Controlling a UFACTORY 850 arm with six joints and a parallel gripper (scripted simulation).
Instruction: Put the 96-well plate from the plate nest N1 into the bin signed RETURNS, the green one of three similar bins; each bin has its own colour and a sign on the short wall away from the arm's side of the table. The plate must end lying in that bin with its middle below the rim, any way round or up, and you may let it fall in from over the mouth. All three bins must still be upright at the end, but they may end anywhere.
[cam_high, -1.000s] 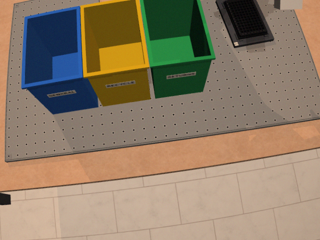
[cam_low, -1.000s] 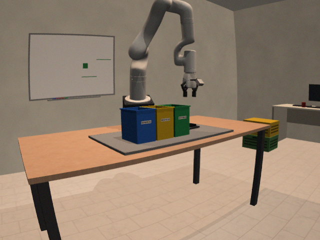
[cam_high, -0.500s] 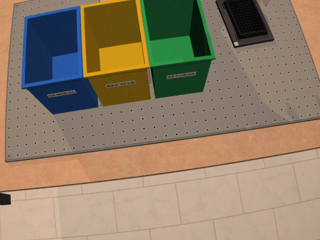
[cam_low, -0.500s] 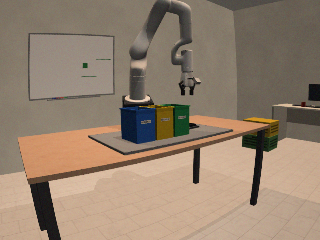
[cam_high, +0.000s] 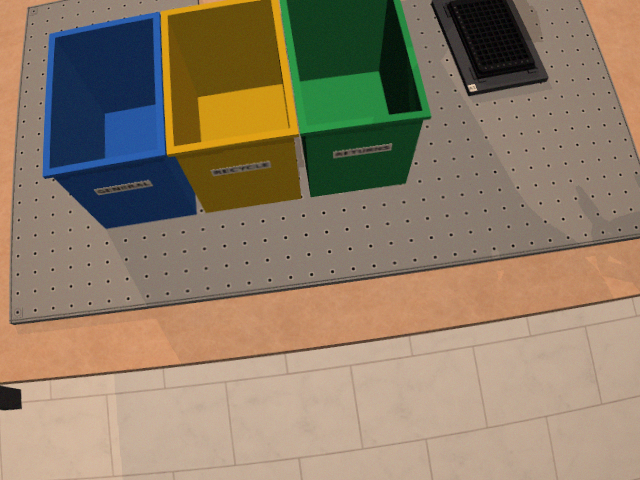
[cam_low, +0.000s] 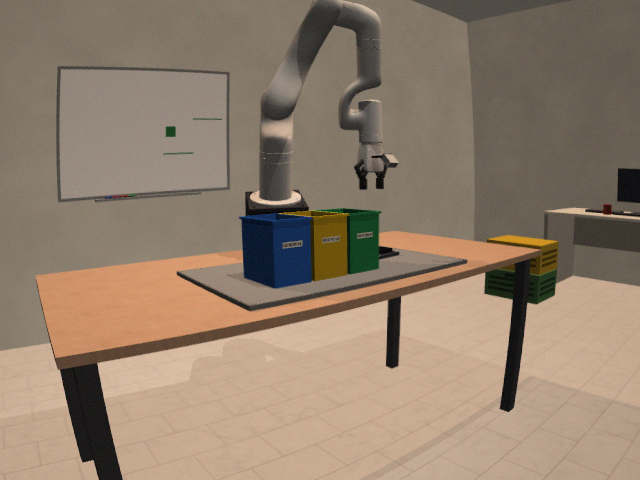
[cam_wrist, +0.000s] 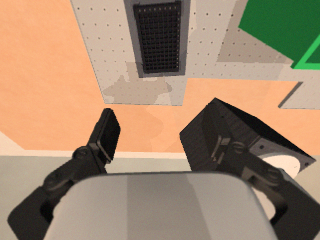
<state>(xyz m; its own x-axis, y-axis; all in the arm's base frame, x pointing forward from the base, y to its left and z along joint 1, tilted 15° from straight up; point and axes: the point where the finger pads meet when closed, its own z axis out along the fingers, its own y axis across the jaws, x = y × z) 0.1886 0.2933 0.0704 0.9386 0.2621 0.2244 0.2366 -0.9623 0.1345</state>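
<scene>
Right now the black 96-well plate is 230 mm below my hand. The rest, counted from my hand: yellow recycle bin: 330 mm to the right, 170 mm ahead, 160 mm below; then dark plate nest N1: 240 mm below; then green returns bin: 200 mm to the right, 160 mm below, 150 mm ahead.
</scene>
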